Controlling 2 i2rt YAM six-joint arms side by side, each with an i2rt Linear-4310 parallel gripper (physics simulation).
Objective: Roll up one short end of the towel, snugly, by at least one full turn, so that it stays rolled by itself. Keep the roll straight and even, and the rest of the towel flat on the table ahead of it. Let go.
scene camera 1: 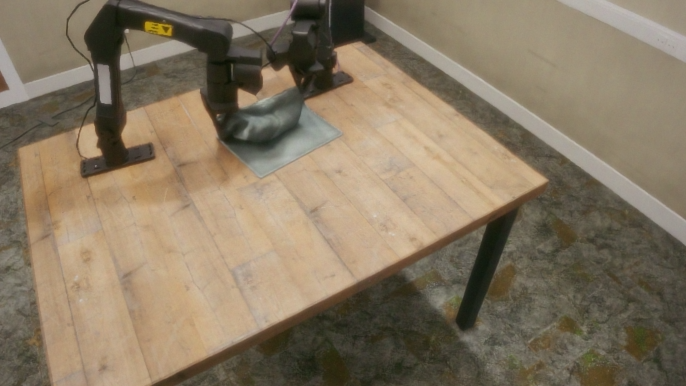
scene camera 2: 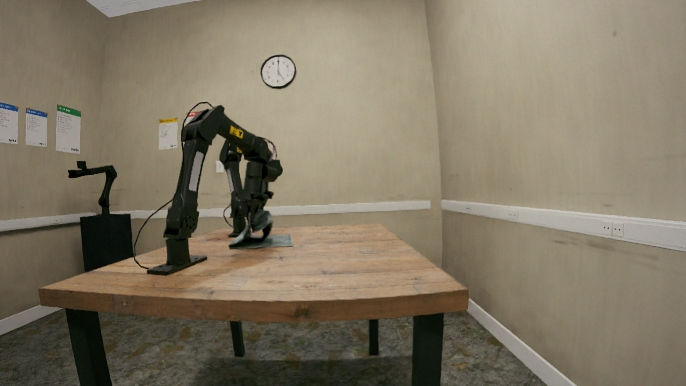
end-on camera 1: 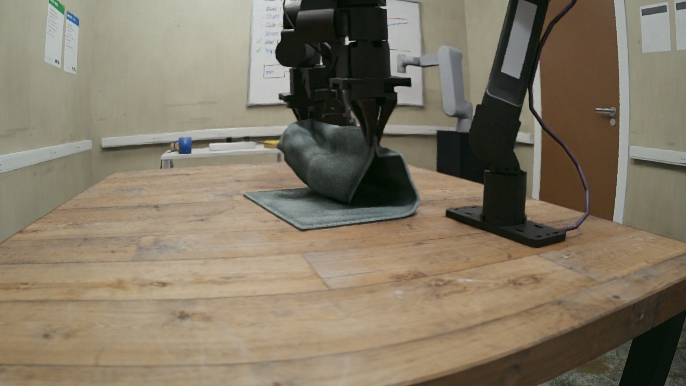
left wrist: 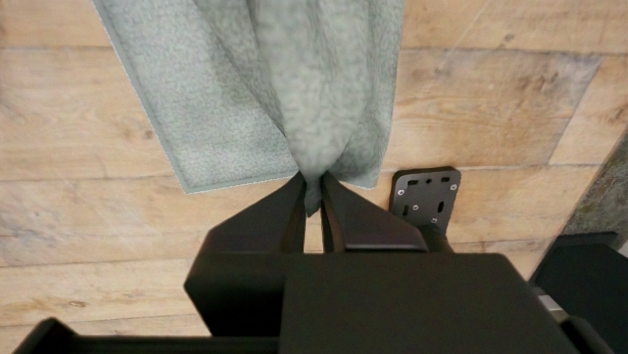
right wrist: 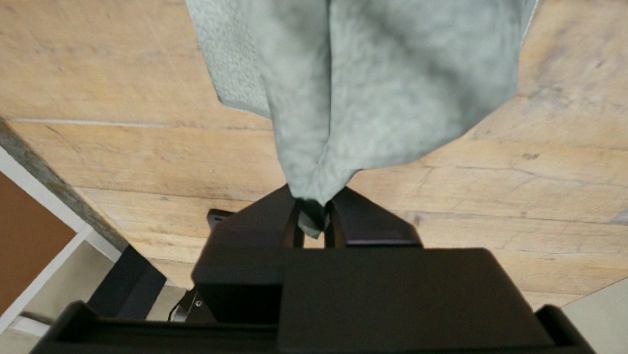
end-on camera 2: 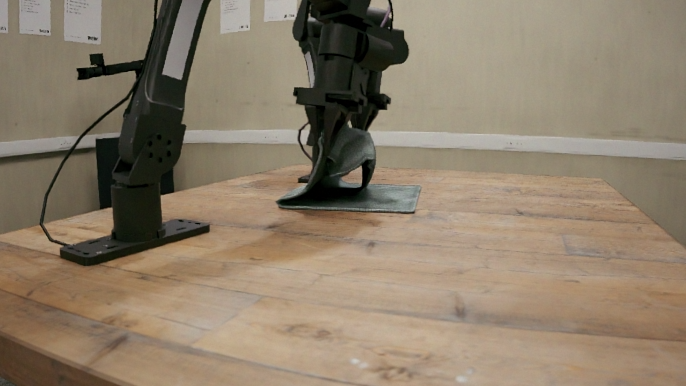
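The grey-green towel lies partly flat on the table. Its other part is lifted in a loose, sagging fold above the flat part, with an open hollow under it. My left gripper is shut on the towel, pinching the lifted fold at one side edge. My right gripper is shut on the towel at the opposite side edge, also above the table. The pinched cloth between the fingers shows in both wrist views. The inside of the fold is mostly hidden.
The wooden table carries both arm bases. The left arm's base stands beside the towel in end-on camera 1. The right arm's base stands at the picture's left.
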